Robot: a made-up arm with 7 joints. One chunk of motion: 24 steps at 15 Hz.
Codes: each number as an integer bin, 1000 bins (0 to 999) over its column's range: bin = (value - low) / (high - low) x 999, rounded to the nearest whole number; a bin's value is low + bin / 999 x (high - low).
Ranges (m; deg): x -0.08..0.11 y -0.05..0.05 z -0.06..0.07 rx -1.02..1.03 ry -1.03..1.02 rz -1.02..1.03
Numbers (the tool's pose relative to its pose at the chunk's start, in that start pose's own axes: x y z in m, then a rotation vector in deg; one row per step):
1: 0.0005 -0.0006 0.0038 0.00 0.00 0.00
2: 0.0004 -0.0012 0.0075 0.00 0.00 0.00
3: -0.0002 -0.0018 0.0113 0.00 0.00 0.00
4: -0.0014 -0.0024 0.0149 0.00 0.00 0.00
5: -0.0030 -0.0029 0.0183 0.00 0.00 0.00
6: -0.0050 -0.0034 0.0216 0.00 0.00 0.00
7: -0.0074 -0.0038 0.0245 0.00 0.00 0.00
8: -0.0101 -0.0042 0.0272 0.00 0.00 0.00
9: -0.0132 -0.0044 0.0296 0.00 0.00 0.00
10: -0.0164 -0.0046 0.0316 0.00 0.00 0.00
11: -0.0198 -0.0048 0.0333 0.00 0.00 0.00
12: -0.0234 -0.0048 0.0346 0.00 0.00 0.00
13: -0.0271 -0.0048 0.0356 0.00 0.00 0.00
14: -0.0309 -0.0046 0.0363 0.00 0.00 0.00
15: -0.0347 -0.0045 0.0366 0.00 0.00 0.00
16: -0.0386 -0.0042 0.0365 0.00 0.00 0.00
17: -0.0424 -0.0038 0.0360 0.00 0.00 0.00
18: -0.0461 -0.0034 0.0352 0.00 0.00 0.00
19: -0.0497 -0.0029 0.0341 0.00 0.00 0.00
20: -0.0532 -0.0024 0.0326 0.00 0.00 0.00
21: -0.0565 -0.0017 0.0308 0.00 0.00 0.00
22: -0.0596 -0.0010 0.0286 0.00 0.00 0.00
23: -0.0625 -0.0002 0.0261 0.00 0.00 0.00
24: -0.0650 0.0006 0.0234 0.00 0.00 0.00
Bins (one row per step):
1: 423 494 490 497 502 497
2: 423 488 519 497 502 497
3: 420 482 548 497 502 497
4: 413 476 576 497 502 497
5: 405 471 602 497 502 497
6: 394 466 627 497 502 497
7: 382 462 649 497 502 497
8: 368 458 670 497 502 497
9: 351 456 689 497 502 497
10: 334 454 704 497 502 497
11: 317 452 717 497 502 497
12: 298 452 727 497 502 497
13: 278 452 735 497 502 497
14: 258 454 740 497 502 497
15: 238 455 742 497 502 497
16: 218 458 742 497 502 497
17: 198 462 738 497 502 497
18: 178 466 732 497 502 497
19: 159 471 723 497 502 497
20: 141 476 712 497 502 497
21: 124 483 698 497 502 497
22: 107 490 681 497 502 497
23: 92 498 662 497 502 497
24: 79 505 641 497 502 497

